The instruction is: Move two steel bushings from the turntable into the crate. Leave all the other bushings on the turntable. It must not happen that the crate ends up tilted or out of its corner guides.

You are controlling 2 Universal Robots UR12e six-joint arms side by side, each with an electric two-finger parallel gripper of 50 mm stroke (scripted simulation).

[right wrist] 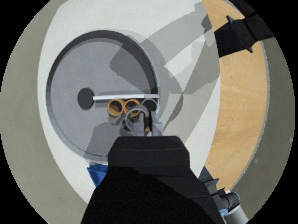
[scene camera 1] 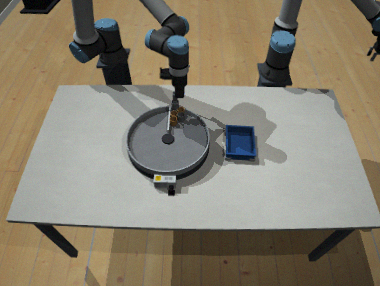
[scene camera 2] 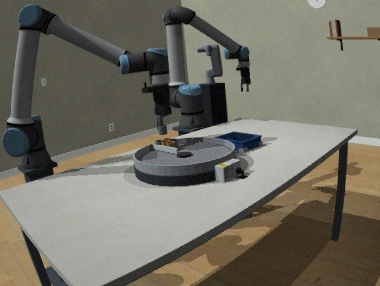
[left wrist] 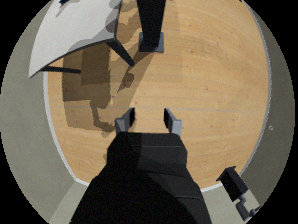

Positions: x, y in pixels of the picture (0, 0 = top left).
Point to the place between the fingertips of the left gripper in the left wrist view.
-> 149, 113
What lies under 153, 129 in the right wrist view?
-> The right gripper.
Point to a blue crate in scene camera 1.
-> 238, 138
